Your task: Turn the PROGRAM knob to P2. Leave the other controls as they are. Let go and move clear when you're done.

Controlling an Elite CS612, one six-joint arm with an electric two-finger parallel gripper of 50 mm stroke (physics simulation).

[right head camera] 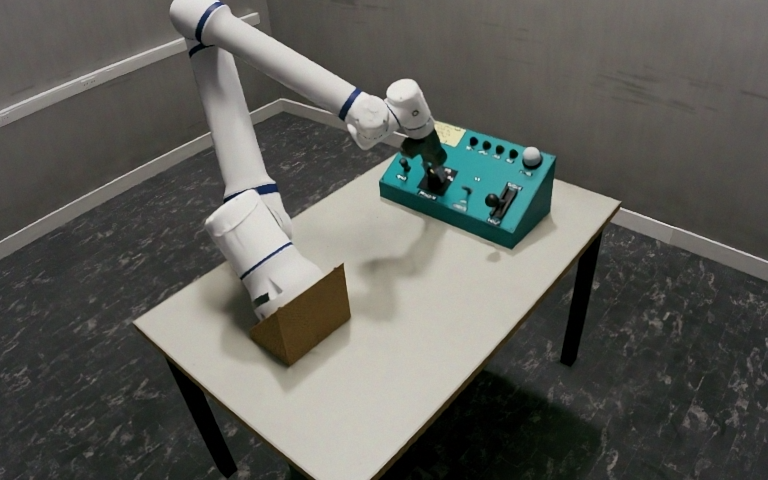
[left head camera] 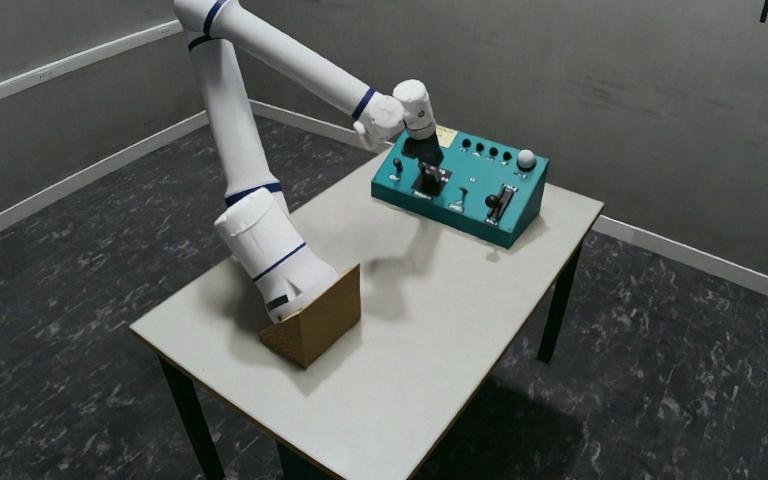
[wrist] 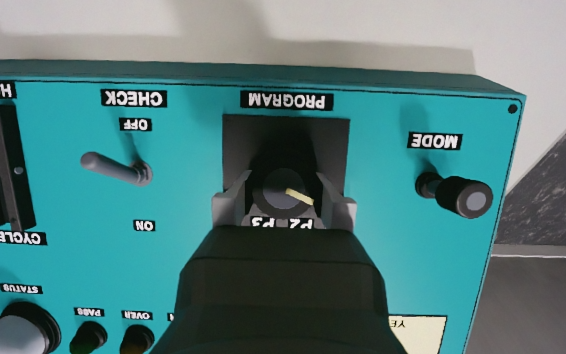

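Where they show: gripper, fingertip midpoint: [right head camera: 436, 177] [left head camera: 431, 177] [wrist: 283, 184]; arm's base, link origin: [right head camera: 292, 298] [left head camera: 306, 299].
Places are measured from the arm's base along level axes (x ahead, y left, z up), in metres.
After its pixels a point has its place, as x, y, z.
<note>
The PROGRAM knob [wrist: 283, 189] @(0.637, 0.019, 0.024) is a round black knob with a grey cap and a pale pointer line. In the wrist view the line points right and slightly down, to the right of the P2 label [wrist: 301, 223] @(0.685, 0.033, 0.015); the P3 label [wrist: 262, 222] @(0.684, 0.000, 0.015) is left of P2. My gripper [wrist: 283, 184] @(0.650, 0.018, 0.005) [left head camera: 431, 176] @(0.650, 0.018, 0.005) [right head camera: 436, 176] @(0.650, 0.018, 0.005) is shut on the PROGRAM knob, one finger on each side of it. Both labels are partly covered by the gripper body. The knob sits on a black square plate [wrist: 240, 145] @(0.628, -0.016, -0.017) on the teal panel [wrist: 190, 210] @(0.676, -0.062, 0.009) [left head camera: 453, 217] @(0.582, -0.098, -0.064) [right head camera: 461, 217] @(0.581, -0.113, -0.059).
Beside the knob in the wrist view are the CHECK toggle [wrist: 112, 169] @(0.623, -0.095, 0.020) on the left and the MODE lever [wrist: 457, 196] @(0.635, 0.127, 0.032) on the right. The slide lever [left head camera: 491, 200] @(0.555, -0.221, 0.055) [right head camera: 492, 200] @(0.557, -0.227, 0.053), several small dark lamps and a white dome [left head camera: 526, 159] @(0.749, -0.247, 0.106) [right head camera: 531, 156] @(0.750, -0.248, 0.108) are also on the panel.
</note>
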